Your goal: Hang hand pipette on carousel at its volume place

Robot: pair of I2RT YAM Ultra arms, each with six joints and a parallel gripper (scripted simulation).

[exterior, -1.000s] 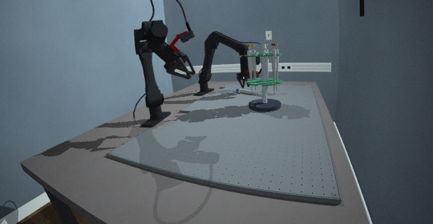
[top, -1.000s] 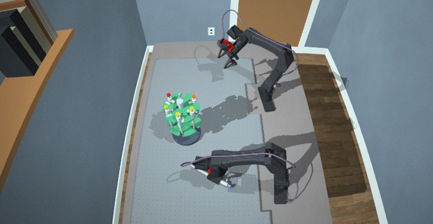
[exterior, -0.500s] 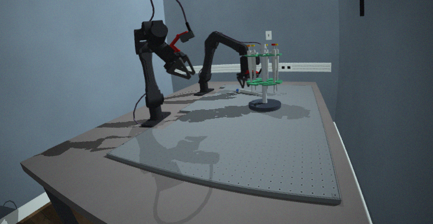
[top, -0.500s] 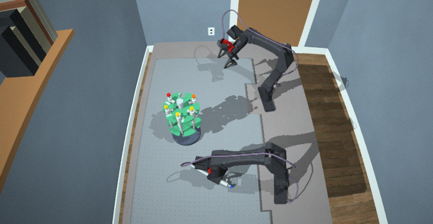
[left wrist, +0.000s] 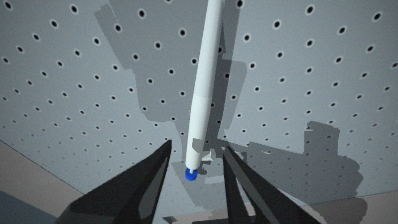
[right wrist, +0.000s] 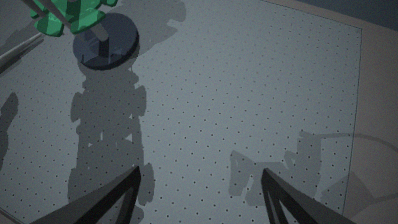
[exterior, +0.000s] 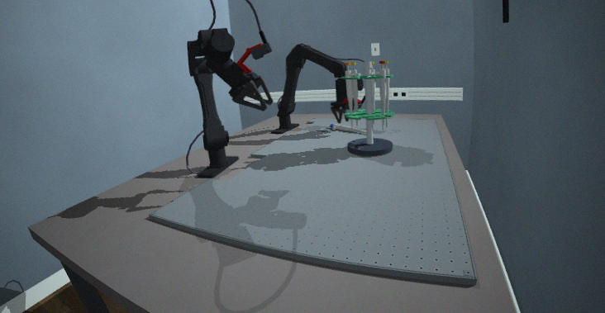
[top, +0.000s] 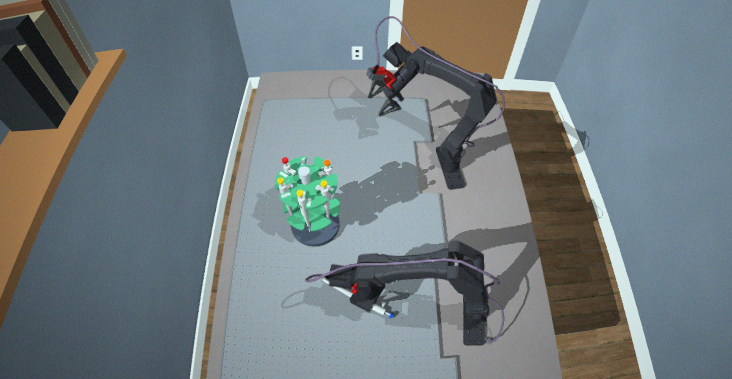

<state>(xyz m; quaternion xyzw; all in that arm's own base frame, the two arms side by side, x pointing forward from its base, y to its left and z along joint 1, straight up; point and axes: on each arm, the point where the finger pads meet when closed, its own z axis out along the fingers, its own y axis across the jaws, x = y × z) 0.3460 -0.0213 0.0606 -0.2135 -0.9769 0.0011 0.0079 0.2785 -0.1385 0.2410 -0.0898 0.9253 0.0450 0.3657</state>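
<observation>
The white hand pipette is 2 cm ahead of my left hand, 2 cm to the right of it and 4 cm below it.
</observation>
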